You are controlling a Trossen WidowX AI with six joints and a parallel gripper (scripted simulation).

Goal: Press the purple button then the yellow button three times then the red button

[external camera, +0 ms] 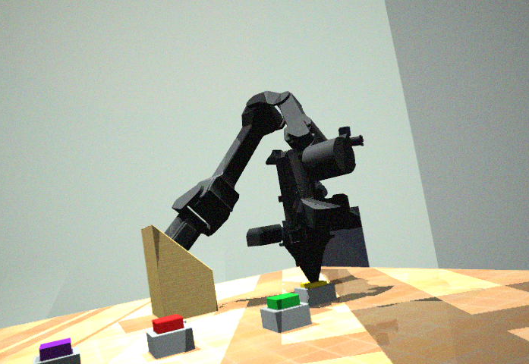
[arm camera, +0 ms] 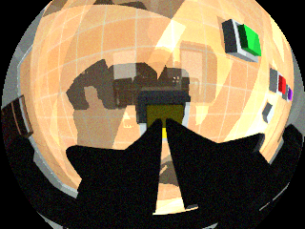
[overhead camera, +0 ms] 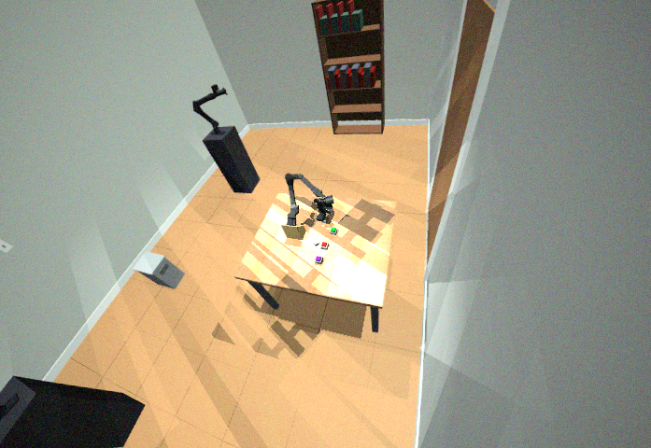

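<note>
My gripper tip is now 10 mm above the yellow button. Round my gripper tip: red button (250 mm to the right, 60 mm ahead); then purple button (380 mm to the right, 50 mm ahead); then green button (110 mm to the right, 100 mm ahead).
</note>
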